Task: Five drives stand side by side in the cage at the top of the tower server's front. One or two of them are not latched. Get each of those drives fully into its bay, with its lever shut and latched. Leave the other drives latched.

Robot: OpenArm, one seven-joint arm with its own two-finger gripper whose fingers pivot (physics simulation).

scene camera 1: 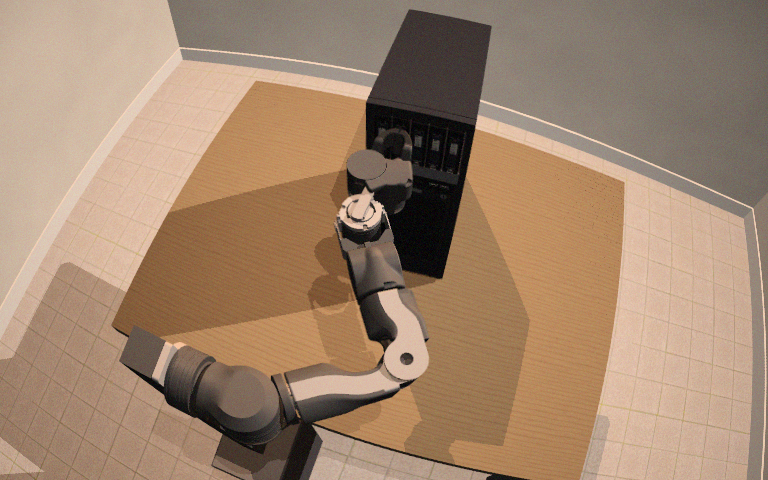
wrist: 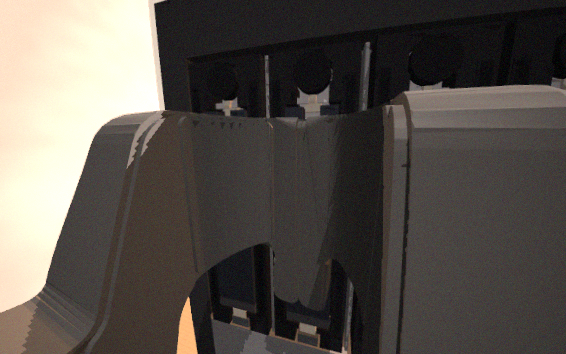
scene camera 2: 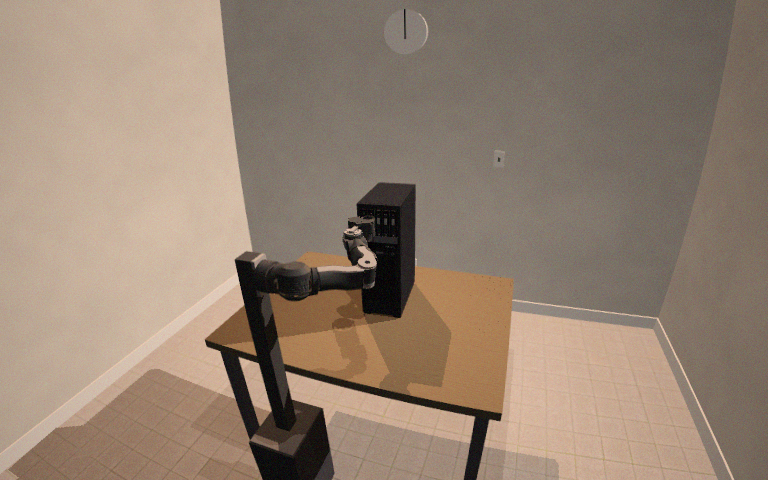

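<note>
The black tower server [scene camera 1: 430, 67] [scene camera 2: 390, 195] [wrist: 350, 22] stands upright, its drive cage at the top of the front. My gripper [scene camera 1: 395, 133] [wrist: 309, 208] is shut and empty. Its fingertips are over the lower part of the second drive from the left [wrist: 313, 72]; contact is unclear. The leftmost drive [wrist: 222, 80] and the third drive [wrist: 435, 60] [scene camera 1: 417, 140] stand either side of it. The fourth drive [scene camera 1: 435, 144] and rightmost drive [scene camera 1: 454, 148] look upright and about level. The fingers hide the middles of the left drives, and I cannot tell whether their levers are latched.
The server stands on a wooden table [scene camera 1: 566, 237] [scene camera 2: 475, 316]. Thin metal dividers [wrist: 365, 75] run between some bays. A ledge [wrist: 235, 337] lies below the drives. The arm [scene camera 1: 376, 266] [scene camera 2: 339, 277] reaches in from the front left, and its wrist is close to the server's front.
</note>
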